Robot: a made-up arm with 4 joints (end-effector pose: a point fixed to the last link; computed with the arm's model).
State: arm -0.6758 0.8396 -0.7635 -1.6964
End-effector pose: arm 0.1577 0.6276 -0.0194 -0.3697 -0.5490 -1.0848
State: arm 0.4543 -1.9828 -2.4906 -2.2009
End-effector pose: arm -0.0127 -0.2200 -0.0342 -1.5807 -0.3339 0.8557
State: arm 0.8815 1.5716 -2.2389 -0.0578
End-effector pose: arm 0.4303 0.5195 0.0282 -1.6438 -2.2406 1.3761
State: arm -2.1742 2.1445 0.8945 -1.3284
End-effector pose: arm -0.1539 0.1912 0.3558 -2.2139 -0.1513 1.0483
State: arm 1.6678 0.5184 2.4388 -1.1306
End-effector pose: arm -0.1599 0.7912 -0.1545 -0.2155 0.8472 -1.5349
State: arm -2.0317 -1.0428 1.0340 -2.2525
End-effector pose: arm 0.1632 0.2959 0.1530 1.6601 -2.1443 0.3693
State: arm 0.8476 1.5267 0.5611 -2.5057
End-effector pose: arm -0.0392 0.3414 0.0633 0.1863 1.4877 2.2880
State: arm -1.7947 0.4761 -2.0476 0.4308
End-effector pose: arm -0.1075 0.6102 -0.1639 0.1096 -0.2841 0.8759
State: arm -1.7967 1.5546 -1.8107 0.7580
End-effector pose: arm -0.2553 0.2638 -0.0837 0.3741 -0.1625 2.2608
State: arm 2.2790 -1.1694 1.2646 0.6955
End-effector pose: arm -0.1416 -0.1234 -0.4873 -0.5841 -0.8297 1.8296
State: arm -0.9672 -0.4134 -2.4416 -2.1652
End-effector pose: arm 0.4206 0.1771 0.4367 1.6232 -0.9505 -2.1007
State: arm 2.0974 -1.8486 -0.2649 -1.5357
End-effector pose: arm -0.2780 0.1000 0.0665 1.7046 -0.1466 0.6864
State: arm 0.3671 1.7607 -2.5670 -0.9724
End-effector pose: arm 0.1820 0.6657 -0.3066 -0.0338 -1.8480 1.4729
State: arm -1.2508 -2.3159 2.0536 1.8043
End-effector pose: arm -0.4391 -0.1596 0.0112 -2.2193 1.0976 -0.5207
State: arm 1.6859 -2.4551 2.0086 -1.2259
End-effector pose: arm 0.0096 -0.1431 -0.1751 -0.5190 -0.2229 1.1826
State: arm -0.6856 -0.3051 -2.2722 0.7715
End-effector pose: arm 0.3879 0.4835 0.0344 -0.5617 -1.4658 0.2689
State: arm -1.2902 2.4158 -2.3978 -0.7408
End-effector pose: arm -0.4866 0.2560 -0.1617 0.6997 -0.1912 1.6869
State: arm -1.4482 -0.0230 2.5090 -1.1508
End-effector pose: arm 0.3945 0.6362 0.3506 1.2850 -2.0288 -0.5773
